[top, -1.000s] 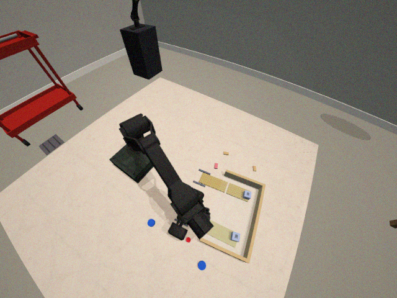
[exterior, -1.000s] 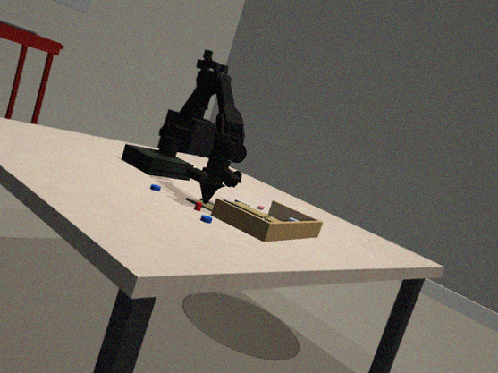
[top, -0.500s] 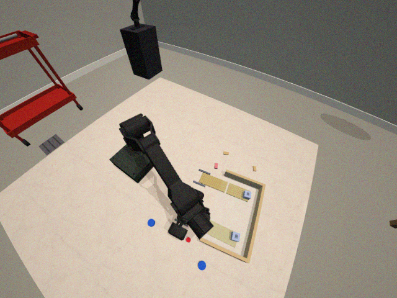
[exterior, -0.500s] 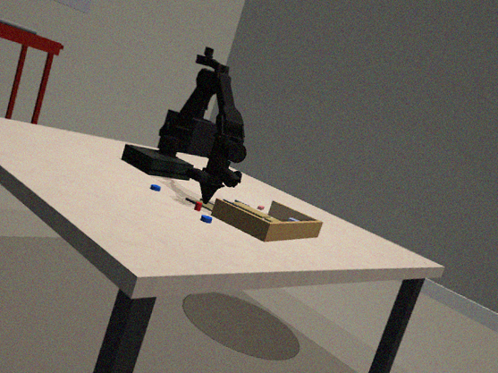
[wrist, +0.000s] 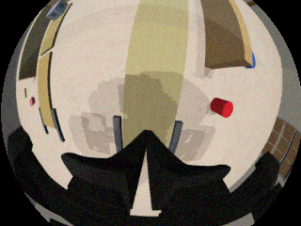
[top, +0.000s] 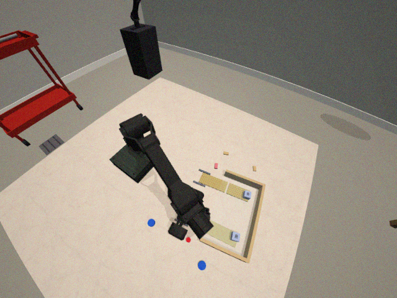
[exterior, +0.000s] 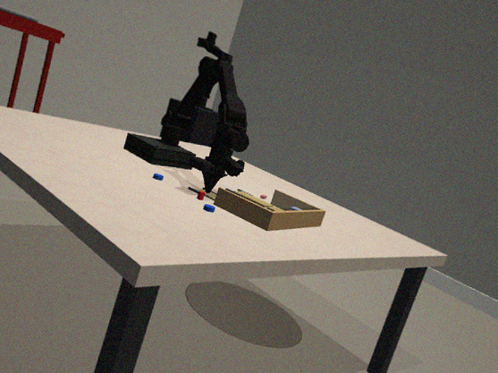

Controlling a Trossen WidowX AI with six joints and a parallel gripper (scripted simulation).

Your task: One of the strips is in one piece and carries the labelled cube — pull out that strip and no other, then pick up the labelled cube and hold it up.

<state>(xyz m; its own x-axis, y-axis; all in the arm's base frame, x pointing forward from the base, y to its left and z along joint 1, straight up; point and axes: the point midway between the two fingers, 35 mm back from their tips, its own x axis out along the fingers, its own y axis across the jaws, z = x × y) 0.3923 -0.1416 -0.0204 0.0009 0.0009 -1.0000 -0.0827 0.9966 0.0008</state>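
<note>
Now: the red disc 8 cm to the right of my gripper tip, 5 cm ahead of it and 1 cm above it. The rest, counted from my gripper tip: pink block: 28 cm to the left, 1 cm behind.
</note>
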